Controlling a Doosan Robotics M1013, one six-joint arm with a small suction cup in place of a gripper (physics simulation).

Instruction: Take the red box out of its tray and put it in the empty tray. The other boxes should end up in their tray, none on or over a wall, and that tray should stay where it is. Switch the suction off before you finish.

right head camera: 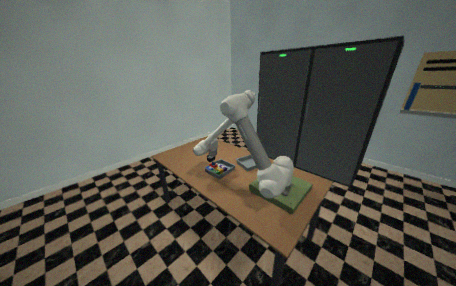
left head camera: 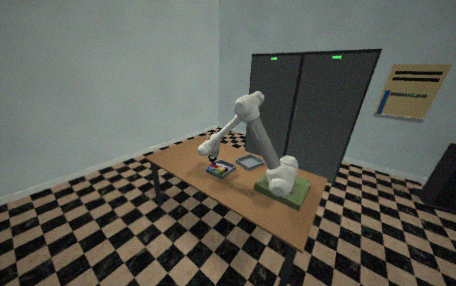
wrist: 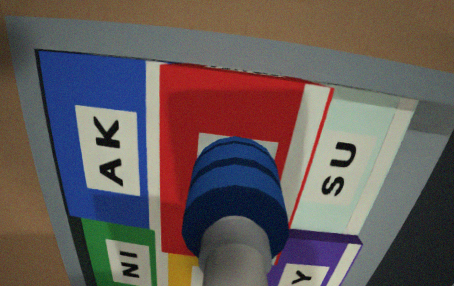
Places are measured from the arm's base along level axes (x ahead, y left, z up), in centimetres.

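Pixels of known places: hand, its tool point: (right head camera: 213, 165) (left head camera: 214, 165) (wrist: 234, 161).
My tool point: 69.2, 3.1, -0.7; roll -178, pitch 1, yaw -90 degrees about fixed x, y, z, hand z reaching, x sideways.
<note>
Ahead of a thing's pixels: the offset from my tool point to its top centre, as dx, dy, dz. "spot": to the spot under its first point. Level surfaces: height alone.
The suction cup (left head camera: 212, 159) (right head camera: 211, 158) (wrist: 235, 170) is on the label of the red box @(-0.5, +0.1, +1.1) (left head camera: 213, 164) (right head camera: 213, 164) (wrist: 230, 107) and holds it. The red box looks raised a little above its neighbours, still over its grey tray @(-7.1, -2.2, -0.1) (left head camera: 228, 173) (right head camera: 228, 173) (wrist: 250, 55), near one wall. Around it in the wrist view are a blue box @(+0.2, +5.4, -0.2) (wrist: 92, 80) marked AK, a pale mint box @(-1.3, -5.1, -1.5) (wrist: 362, 117) marked SU, a green box @(-7.7, +6.5, -0.9) (wrist: 95, 235), a purple box @(spot: -6.0, -3.7, -0.9) (wrist: 300, 250) and part of a yellow box @(spot: -6.3, +2.9, -0.1) (wrist: 180, 265). The empty tray @(-28.0, -30.5, -0.1) (left head camera: 250, 162) (right head camera: 244, 161) stands beside the filled one.
The arm's base stands on a green plate (left head camera: 300, 196) (right head camera: 299, 198) at the right end of the brown table @(dz -5.1) (left head camera: 185, 167) (right head camera: 187, 170). The forearm comes down from above. In the right head view the arm partly hides the empty tray.
</note>
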